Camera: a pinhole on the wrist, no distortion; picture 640 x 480 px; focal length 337.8 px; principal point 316.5 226.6 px. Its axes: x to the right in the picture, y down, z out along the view. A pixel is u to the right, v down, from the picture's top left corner.
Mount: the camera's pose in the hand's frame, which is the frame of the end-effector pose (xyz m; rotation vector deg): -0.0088 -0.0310 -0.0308 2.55 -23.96 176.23
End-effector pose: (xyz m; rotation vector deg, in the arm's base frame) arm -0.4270 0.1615 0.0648 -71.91 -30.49 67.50
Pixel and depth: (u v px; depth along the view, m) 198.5 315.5 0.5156
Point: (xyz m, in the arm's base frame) -0.6035 0.5434 0.4217
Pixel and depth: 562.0 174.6 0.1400
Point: -0.5450 0.1223 0.1679
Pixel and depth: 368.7 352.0 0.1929
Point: -0.4989 0.2073 0.2533
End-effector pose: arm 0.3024 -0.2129 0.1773 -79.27 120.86 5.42
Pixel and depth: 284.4 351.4 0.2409
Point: 0.5321 -0.2420 0.0725
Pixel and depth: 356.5 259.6 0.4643
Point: 0.6666 -0.1057 -0.0732
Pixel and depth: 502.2 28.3 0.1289
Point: 0.3657 -0.1056 0.1188
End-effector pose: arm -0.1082 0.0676 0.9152 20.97 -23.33 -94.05
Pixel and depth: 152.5 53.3 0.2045
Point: -0.1969 -0.0229 1.0895
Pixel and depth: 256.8 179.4 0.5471
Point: -0.4518 0.0002 1.3190
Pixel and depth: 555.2 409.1 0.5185
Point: -0.6326 0.5003 1.0747
